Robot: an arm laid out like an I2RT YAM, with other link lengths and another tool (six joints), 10 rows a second.
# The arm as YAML. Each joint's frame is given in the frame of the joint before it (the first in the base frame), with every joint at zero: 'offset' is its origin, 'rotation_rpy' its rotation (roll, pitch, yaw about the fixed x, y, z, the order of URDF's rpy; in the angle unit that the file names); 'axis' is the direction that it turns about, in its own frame. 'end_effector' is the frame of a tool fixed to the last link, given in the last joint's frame.
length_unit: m
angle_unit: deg
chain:
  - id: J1
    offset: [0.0, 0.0, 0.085]
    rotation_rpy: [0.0, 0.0, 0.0]
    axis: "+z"
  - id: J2
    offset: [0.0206, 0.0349, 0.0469]
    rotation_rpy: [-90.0, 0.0, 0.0]
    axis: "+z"
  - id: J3
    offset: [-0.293, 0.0, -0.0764]
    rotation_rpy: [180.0, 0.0, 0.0]
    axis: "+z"
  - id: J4
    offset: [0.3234, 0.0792, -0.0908]
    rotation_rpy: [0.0, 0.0, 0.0]
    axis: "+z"
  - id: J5
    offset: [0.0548, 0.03, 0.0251]
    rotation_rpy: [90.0, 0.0, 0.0]
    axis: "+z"
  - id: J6
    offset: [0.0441, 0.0, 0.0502]
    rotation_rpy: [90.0, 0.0, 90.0]
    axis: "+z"
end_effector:
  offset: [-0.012, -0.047, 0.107]
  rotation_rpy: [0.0, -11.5, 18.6]
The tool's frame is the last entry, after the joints.
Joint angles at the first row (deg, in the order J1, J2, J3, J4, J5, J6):
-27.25 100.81 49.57 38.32 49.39 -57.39
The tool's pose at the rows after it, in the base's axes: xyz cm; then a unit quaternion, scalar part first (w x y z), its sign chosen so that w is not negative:
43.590 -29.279 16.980 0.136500 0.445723 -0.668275 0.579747
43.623 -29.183 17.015 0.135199 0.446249 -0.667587 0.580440
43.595 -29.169 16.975 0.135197 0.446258 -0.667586 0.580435
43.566 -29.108 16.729 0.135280 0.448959 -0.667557 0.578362
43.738 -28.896 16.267 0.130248 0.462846 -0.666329 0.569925
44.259 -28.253 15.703 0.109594 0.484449 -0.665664 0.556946
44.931 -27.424 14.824 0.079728 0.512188 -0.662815 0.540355
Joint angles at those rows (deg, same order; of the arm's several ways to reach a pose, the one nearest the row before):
-27.25 100.81 49.48 38.41 49.48 -57.39
-27.16 100.72 49.40 38.50 49.40 -57.39
-27.16 100.72 49.31 38.58 49.39 -57.39
-27.16 100.81 49.13 38.50 49.22 -57.39
-27.25 100.72 49.13 36.92 47.73 -57.22
-27.16 100.37 49.31 33.77 44.57 -55.73
-27.25 100.28 49.39 30.77 39.91 -54.23

